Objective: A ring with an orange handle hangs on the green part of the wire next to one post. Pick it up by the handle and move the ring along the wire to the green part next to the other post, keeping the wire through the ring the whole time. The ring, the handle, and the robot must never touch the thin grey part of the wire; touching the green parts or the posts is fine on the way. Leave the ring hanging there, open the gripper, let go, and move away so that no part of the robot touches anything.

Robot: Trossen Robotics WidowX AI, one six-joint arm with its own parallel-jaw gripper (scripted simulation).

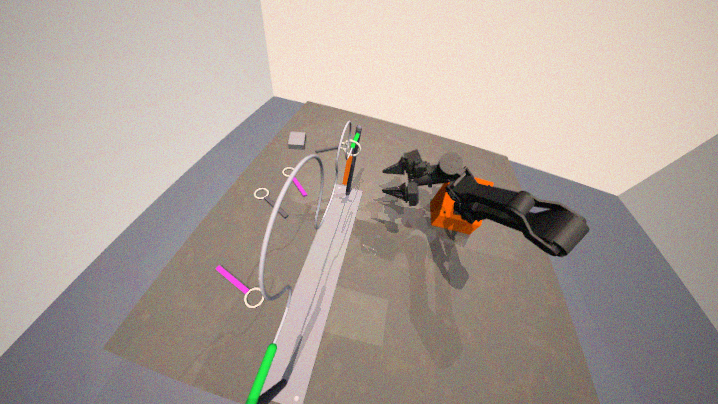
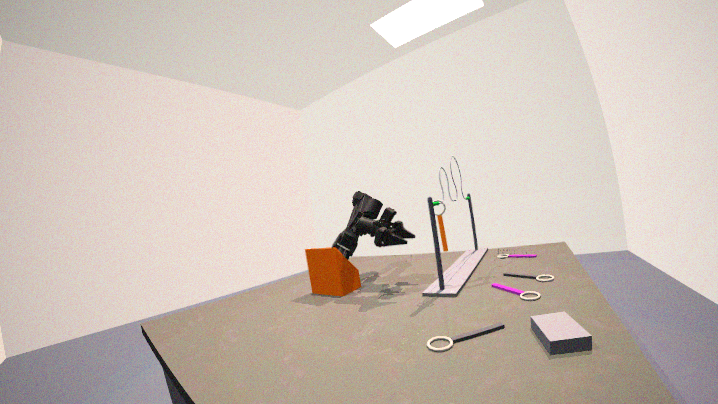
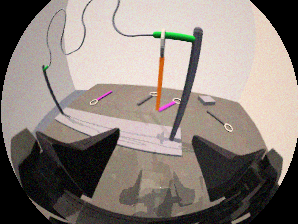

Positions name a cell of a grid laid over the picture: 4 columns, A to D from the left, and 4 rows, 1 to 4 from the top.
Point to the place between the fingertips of my gripper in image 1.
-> At C2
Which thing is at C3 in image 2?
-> My gripper.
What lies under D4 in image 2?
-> A grey block.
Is my gripper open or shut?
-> Open.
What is my gripper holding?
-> Nothing.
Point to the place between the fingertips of my gripper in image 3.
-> C3
